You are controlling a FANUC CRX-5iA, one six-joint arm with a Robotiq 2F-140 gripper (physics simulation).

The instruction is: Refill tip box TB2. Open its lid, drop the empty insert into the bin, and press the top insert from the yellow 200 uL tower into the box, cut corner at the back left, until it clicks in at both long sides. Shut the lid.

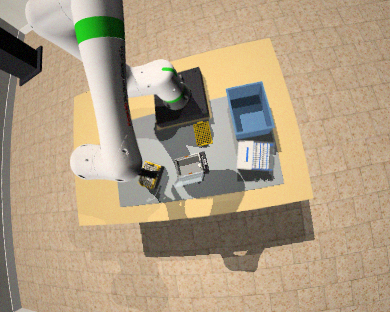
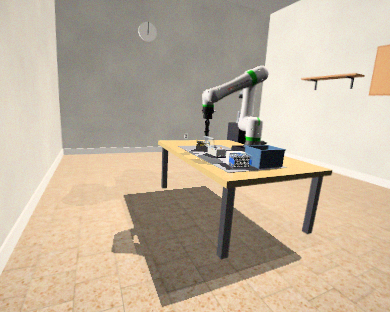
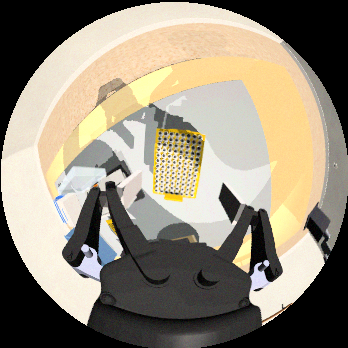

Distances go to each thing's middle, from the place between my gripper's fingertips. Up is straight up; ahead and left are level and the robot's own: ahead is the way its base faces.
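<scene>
Positions relative to my hand: blue-and-white tip box (image 1: 252, 155), 50 cm to the left, 9 cm ahead, 5 cm below; blue bin (image 1: 250, 111), 53 cm to the left, 10 cm behind, 3 cm below; clear lid (image 3: 78, 179), 19 cm to the left, 11 cm ahead, 1 cm above.
</scene>
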